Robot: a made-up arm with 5 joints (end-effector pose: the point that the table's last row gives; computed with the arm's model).
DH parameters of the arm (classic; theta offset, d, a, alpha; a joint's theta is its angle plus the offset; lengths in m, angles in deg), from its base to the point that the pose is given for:
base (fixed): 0 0 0.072 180
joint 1: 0 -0.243 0.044 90
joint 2: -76.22 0 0.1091 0
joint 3: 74.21 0 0.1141 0
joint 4: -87.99 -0.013 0 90
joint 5: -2.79 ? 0 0
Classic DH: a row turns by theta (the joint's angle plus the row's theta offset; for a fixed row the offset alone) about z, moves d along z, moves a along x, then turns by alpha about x.
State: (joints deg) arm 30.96 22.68 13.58 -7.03 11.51
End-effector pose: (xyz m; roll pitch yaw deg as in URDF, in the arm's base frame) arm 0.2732 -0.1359 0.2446 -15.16 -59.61 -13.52
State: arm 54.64 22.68 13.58 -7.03 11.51
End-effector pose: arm 0.2017 -0.2052 0.2446 -15.16 -59.61 -37.20
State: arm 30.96 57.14 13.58 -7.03 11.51
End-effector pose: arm 0.2441 -0.1184 0.1320 -4.29 -25.98 -21.25
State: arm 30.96 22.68 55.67 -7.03 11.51
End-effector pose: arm 0.1941 -0.0884 0.1772 -2.93 -18.46 -21.76
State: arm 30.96 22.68 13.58 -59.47 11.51
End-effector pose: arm 0.2750 -0.1369 0.2843 -160.53 -65.29 127.77
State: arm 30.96 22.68 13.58 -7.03 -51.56
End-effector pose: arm 0.2732 -0.1359 0.2446 55.45 -30.57 -101.66
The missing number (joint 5, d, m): -0.045
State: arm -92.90 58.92 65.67 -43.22 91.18
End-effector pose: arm 0.0803 0.0940 0.1348 -8.63 -0.24 -178.69
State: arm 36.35 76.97 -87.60 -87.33 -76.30
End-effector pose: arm 0.2722 -0.1635 0.3111 -172.18 1.50 -137.16
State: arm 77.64 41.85 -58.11 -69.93 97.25
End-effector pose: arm 0.1118 -0.2425 0.3853 -176.20 0.30 7.91
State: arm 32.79 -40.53 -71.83 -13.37 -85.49
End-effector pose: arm -0.0010 0.0316 0.4809 -144.28 1.00 -124.19
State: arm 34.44 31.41 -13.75 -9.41 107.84
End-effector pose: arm 0.2921 -0.1667 0.2827 -81.46 14.89 57.77
